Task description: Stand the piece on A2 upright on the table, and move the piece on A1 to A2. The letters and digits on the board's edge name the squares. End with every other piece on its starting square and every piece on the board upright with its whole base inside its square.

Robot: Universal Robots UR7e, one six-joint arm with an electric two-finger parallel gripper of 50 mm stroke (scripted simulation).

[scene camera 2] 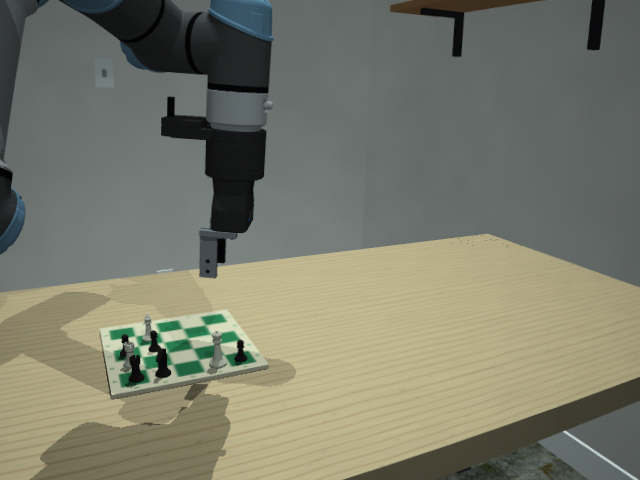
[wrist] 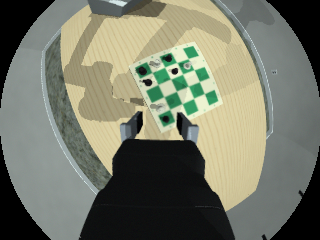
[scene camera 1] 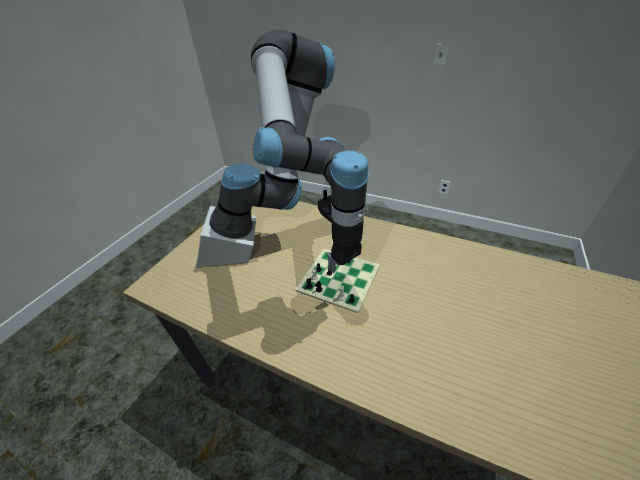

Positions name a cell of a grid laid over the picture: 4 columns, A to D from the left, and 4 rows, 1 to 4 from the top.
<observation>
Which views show the chessboard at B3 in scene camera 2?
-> Scene camera 2, the wrist view and scene camera 1: all of them.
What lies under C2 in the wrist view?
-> A chessboard.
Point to a chessboard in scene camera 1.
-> At C3
</observation>
